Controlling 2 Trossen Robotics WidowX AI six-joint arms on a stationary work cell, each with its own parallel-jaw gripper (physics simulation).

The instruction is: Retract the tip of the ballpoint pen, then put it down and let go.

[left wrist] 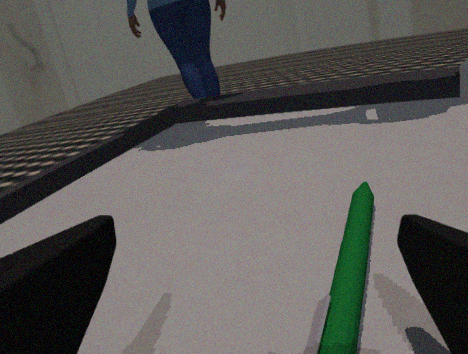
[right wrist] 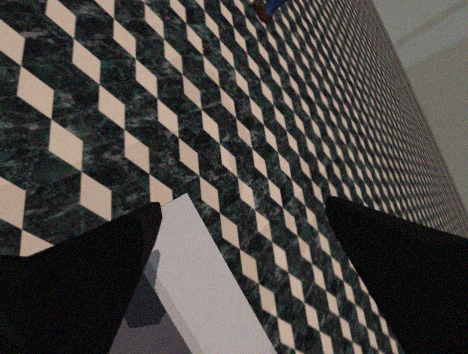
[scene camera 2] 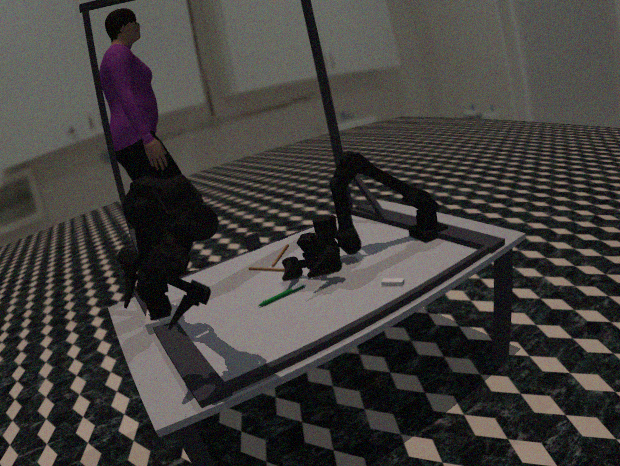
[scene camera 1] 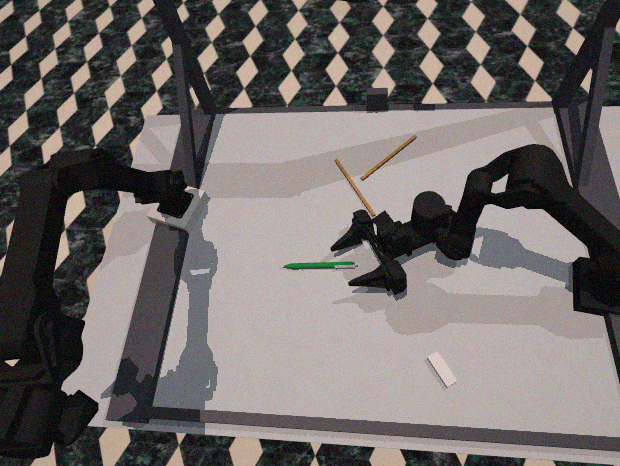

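Pixels of known places: left gripper, fingertip midpoint: [left wrist: 259, 230] [scene camera 2: 295, 277] [scene camera 1: 339, 266]; right gripper, fingertip midpoint: [right wrist: 243, 207] [scene camera 2: 146, 318]; left arm's base at its link origin: [scene camera 2: 428, 226] [scene camera 1: 609, 285]; right arm's base at its link origin: [scene camera 2: 160, 313] [scene camera 1: 175, 203].
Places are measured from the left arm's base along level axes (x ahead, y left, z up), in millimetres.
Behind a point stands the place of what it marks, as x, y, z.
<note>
The green ballpoint pen [scene camera 1: 320, 265] {540, 59, -19} [scene camera 2: 281, 296] {546, 64, -25} [left wrist: 350, 265] {531, 54, -18} lies flat on the white table [scene camera 1: 280, 350] {578, 244, -31} [scene camera 2: 310, 320] {528, 233, -31}. Its pointed end is at the left in scene camera 1, its clip end at the right. I cannot tell whether the writing tip is out. My left gripper [scene camera 1: 340, 266] {496, 67, 17} [scene camera 2: 300, 273] {496, 67, 17} [left wrist: 259, 230] {496, 67, 17} is open and empty, low over the clip end; in the left wrist view the pen lies nearer the right-hand finger. My right gripper [scene camera 2: 148, 317] {888, 442, 202} [right wrist: 243, 207] {888, 442, 202} is open and empty, raised near the left end of the table, away from the pen.
Two thin brown sticks [scene camera 1: 354, 187] {508, -145, -25} [scene camera 1: 388, 157] {446, -240, -24} lie behind the left gripper; one ends close to it. A white block [scene camera 1: 441, 369] {278, 214, -19} [scene camera 2: 392, 282] {282, 221, -20} lies towards the front right. Dark beams [scene camera 1: 350, 424] {419, 343, -11} edge the table, with posts [scene camera 1: 185, 115] {898, -188, 102} at the back corners.
</note>
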